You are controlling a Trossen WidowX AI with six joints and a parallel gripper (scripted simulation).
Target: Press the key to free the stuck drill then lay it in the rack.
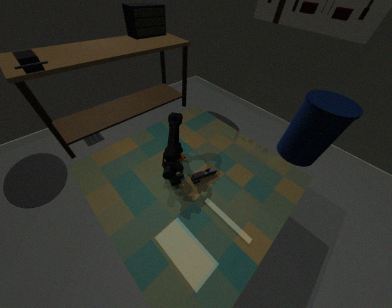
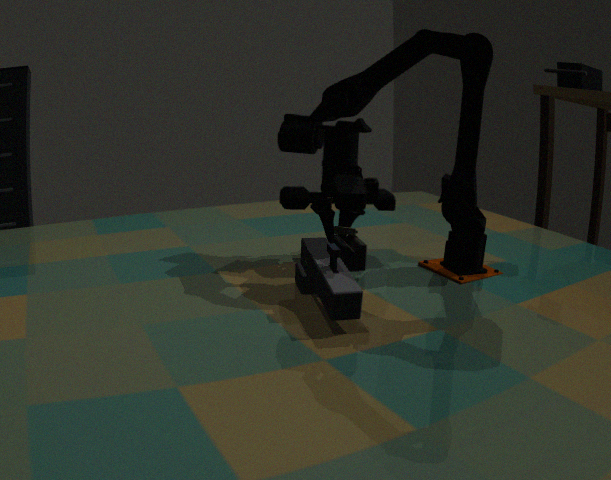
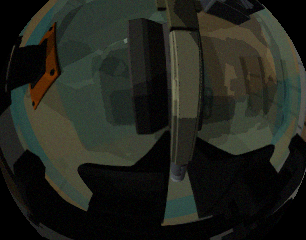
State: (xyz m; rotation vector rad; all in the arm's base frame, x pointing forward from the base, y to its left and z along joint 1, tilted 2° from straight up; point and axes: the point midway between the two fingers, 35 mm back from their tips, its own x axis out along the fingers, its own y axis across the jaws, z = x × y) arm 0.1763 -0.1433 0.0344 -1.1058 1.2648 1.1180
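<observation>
My gripper tip is now 4 cm to the right of the drill and 4 cm below it. From my gripper tip the other things lie so: dark rack (5 cm to the left, 1 cm above); short key (10 cm ahead, 23 cm to the left, 4 cm above); long grey block (9 cm ahead, 21 cm to the left, 2 cm above).
</observation>
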